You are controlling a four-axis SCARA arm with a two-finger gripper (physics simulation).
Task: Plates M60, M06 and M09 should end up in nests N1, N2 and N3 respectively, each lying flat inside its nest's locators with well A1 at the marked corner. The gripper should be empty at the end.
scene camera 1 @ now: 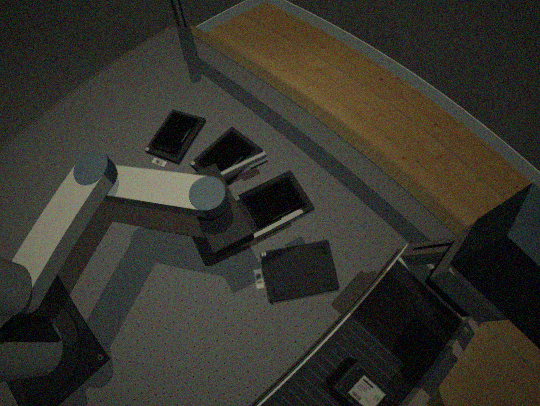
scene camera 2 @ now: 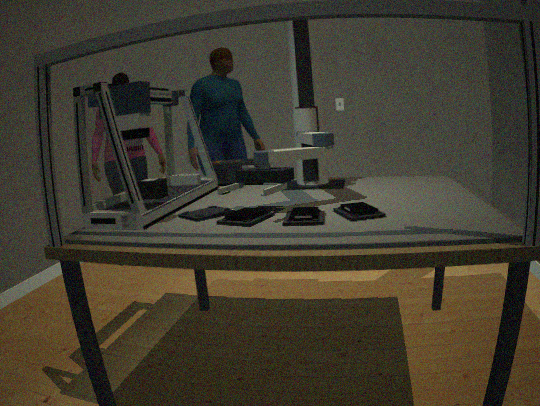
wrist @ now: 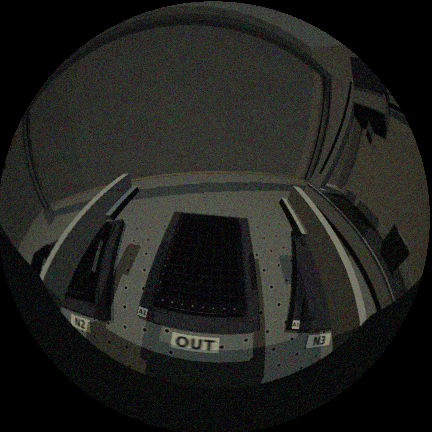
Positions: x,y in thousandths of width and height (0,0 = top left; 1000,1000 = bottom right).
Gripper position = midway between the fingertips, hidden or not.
Observation:
In view: my gripper (scene camera 2: 445,474), a dark plate (scene camera 1: 429,371), a dark plate (scene camera 1: 494,506), a dark plate (scene camera 1: 316,344), an out nest (wrist: 478,749), a nest N3 (scene camera 1: 558,666), a nest N2 (wrist: 242,649) and an out label (wrist: 413,788).
The nest N3 is seen too in the wrist view (wrist: 709,656).

